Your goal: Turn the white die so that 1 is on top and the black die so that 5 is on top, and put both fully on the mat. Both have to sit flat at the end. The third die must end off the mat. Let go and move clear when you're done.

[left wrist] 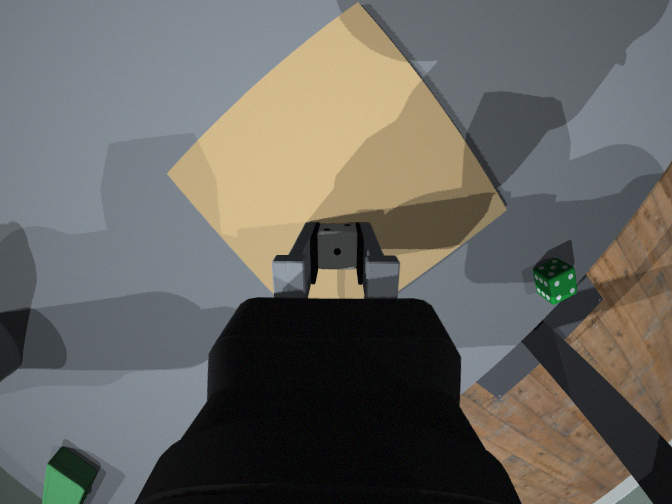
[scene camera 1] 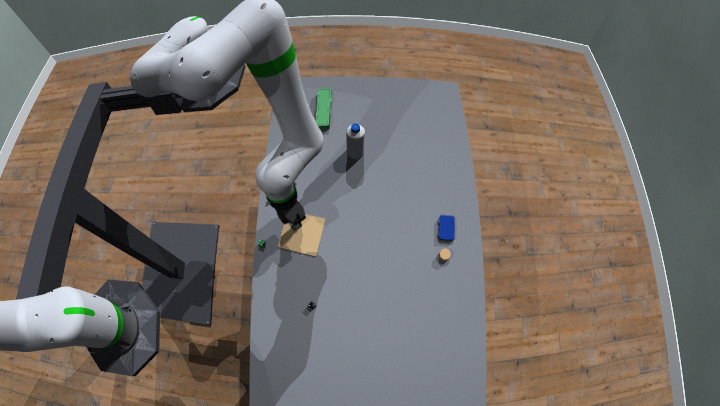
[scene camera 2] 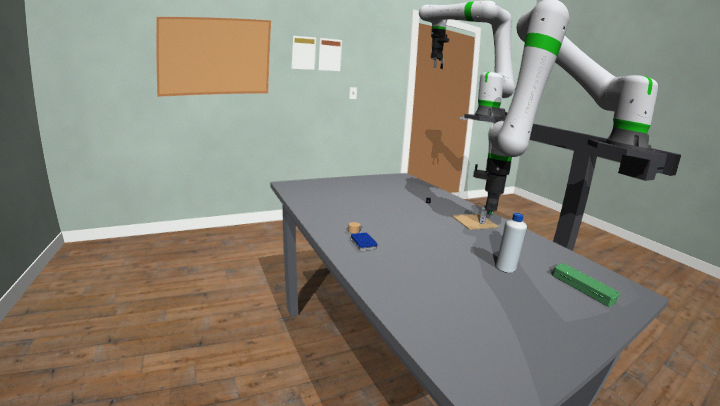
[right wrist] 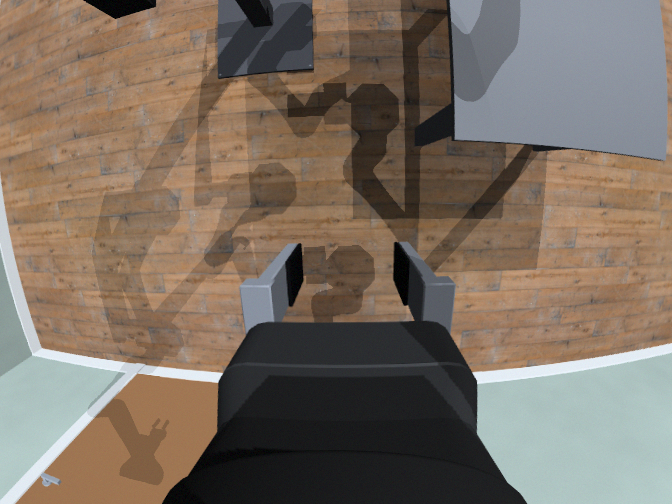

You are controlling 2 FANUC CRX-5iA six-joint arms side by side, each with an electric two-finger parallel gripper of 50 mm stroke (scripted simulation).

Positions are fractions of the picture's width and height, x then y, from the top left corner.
Labels:
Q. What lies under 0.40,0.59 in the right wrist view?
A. My right gripper.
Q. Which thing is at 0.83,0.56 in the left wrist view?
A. A green die.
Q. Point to a white bottle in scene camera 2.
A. At 0.71,0.57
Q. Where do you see a tan mat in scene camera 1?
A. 0.43,0.59

